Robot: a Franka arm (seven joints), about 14 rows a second.
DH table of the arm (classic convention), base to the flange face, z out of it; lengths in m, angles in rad. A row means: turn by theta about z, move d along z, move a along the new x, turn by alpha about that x. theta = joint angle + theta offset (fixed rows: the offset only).
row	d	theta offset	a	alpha
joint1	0.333	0	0	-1.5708
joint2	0	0	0	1.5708
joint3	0.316	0	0.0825	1.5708
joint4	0	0	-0.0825	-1.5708
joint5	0.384	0	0	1.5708
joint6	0	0	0.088	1.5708
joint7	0.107	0	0	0
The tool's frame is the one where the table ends.
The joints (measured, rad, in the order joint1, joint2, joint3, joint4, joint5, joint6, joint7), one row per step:
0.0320, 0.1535, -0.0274, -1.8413, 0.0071, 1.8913, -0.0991
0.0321, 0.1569, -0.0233, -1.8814, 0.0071, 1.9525, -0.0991
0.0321, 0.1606, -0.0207, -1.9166, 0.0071, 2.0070, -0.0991
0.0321, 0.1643, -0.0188, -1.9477, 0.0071, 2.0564, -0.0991
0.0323, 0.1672, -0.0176, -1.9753, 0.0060, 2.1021, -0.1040
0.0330, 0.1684, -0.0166, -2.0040, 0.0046, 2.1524, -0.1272
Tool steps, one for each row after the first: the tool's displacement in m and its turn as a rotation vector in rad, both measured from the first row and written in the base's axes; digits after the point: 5 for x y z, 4 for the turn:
-0.00093, 0.00228, -0.01570, 0.0005, -0.0177, 0.0038
-0.00222, 0.00367, -0.02965, 0.0008, -0.0333, 0.0061
-0.00369, 0.00466, -0.04197, 0.0010, -0.0479, 0.0078
-0.00519, 0.00532, -0.05237, 0.0006, -0.0631, 0.0144
-0.00692, 0.00615, -0.06173, 0.0011, -0.0835, 0.0399

